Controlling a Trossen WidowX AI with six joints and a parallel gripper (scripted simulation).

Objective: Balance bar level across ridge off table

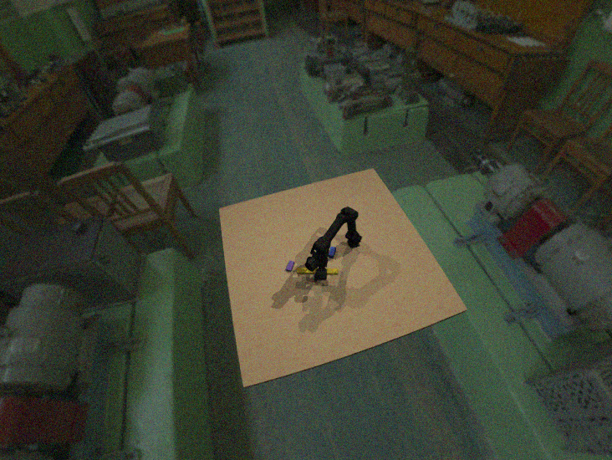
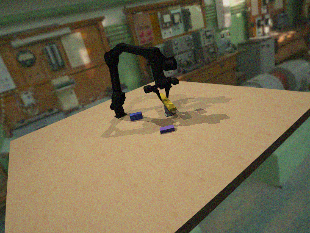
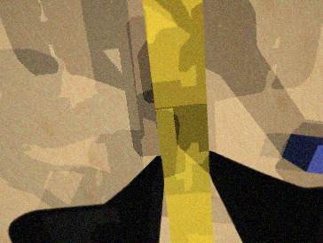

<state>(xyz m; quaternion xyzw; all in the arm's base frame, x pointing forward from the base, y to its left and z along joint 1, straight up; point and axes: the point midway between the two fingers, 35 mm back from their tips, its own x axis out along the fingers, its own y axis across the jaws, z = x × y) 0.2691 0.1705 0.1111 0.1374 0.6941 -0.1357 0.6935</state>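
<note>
The yellow bar lies 30 mm ahead of my gripper tip and 10 mm to the right of it. Also, from my gripper tip: blue block (140 mm to the right, 110 mm behind, 60 mm below); purple block (170 mm ahead, 140 mm to the right, 70 mm below).
</note>
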